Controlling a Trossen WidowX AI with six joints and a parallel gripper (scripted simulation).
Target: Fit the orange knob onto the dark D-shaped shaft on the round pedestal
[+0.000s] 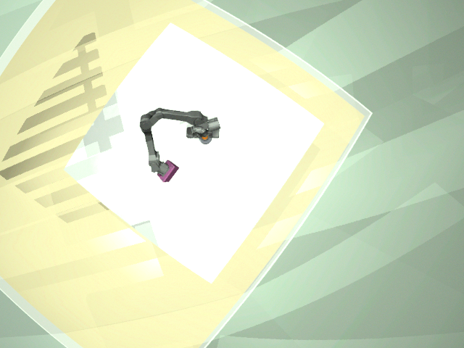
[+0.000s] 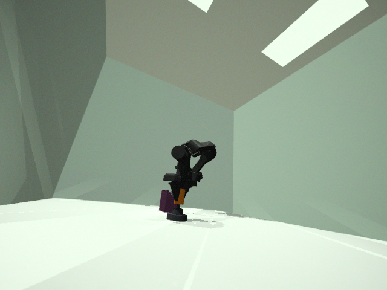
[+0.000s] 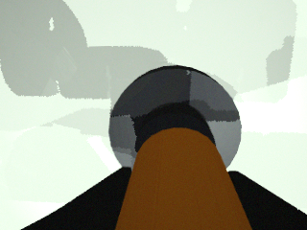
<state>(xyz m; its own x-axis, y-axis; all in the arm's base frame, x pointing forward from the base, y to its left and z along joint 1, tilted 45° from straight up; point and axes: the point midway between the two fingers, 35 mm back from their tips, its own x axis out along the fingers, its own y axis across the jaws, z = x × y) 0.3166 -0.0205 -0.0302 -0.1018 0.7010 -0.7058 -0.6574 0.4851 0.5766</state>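
Right now the orange knob is 2 cm above my gripper tip. Also, from my gripper tip: round pedestal: 4 cm below.
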